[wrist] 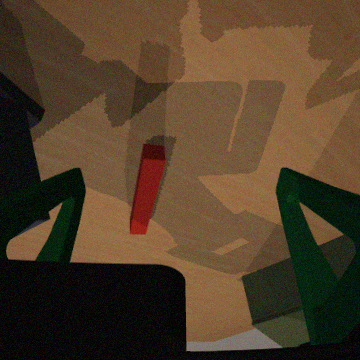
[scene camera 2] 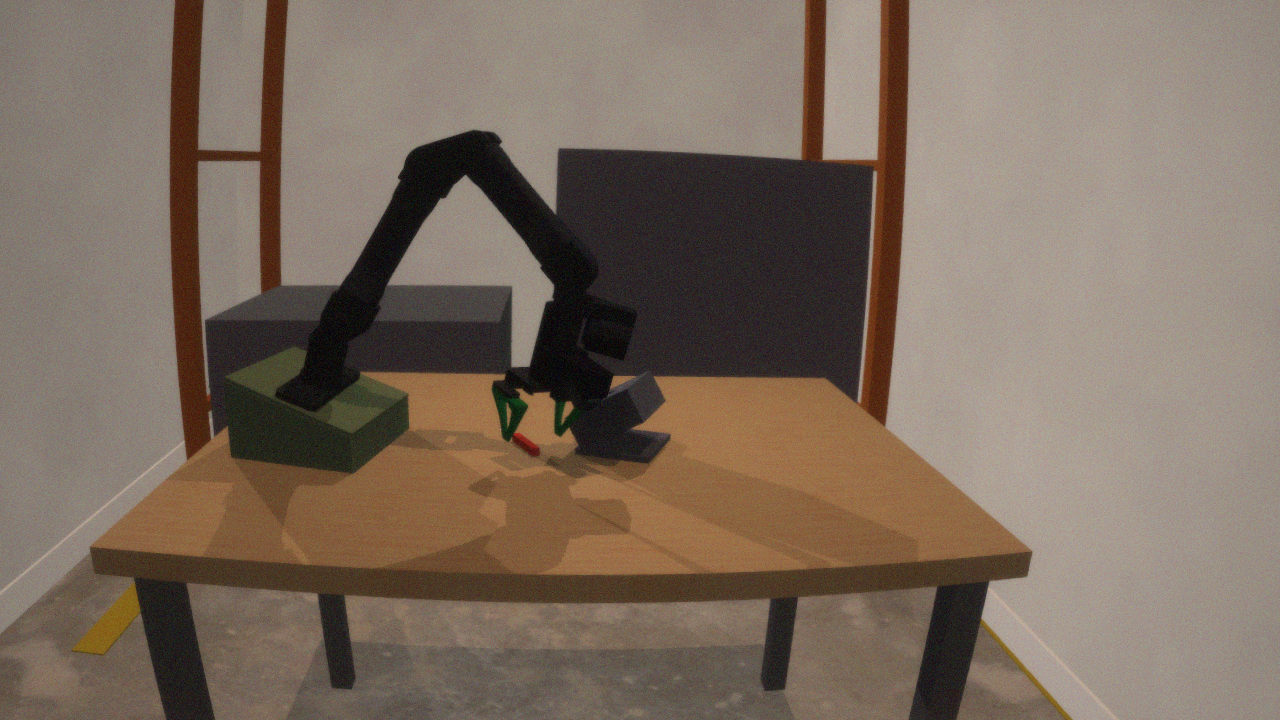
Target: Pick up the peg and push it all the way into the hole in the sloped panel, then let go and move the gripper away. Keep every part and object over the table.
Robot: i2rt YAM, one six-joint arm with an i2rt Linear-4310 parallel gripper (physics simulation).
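Places are measured from the arm's base along level axes (x ahead, y left, z up), in millimetres.
Pixels of known places: gripper, fingertip midpoint: (wrist: pixel 180 178) (scene camera 2: pixel 532 437); arm's base, origin of the base link: (scene camera 2: pixel 319 386).
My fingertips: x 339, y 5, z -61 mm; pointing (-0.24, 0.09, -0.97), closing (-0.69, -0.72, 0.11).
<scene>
Ahead of a thing's pixels: the offset from my fingertips to its top centre. "spot": to the spot under its first point. Level surfaces: height alone.
A red peg @(18 mm back, 47 mm left, 20 mm down) (scene camera 2: pixel 526 444) (wrist: pixel 148 192) lies flat on the table. My gripper (scene camera 2: pixel 534 437) (wrist: pixel 180 178) is open and empty, with green fingers pointing down. It hangs above the table. In the wrist view the peg shows between the two fingers, nearer the left one. The dark sloped panel on its base @(spot: 136 mm ahead, 12 mm left, 57 mm up) (scene camera 2: pixel 626 402) stands close beside the gripper, to the right in the scene view. Part of it @(spot: 67 mm ahead, 29 mm left, 6 mm down) (wrist: pixel 17 135) shows at the left edge of the wrist view. Its hole cannot be made out in either view.
The green wedge-shaped block (scene camera 2: pixel 295 429) (wrist: pixel 275 295) under the arm's base stands at the left of the wooden table @(33 mm down) (scene camera 2: pixel 760 537). Behind the table are a low grey box (scene camera 2: pixel 358 304) and a tall dark board (scene camera 2: pixel 716 268). The table's front edge runs across the scene view.
</scene>
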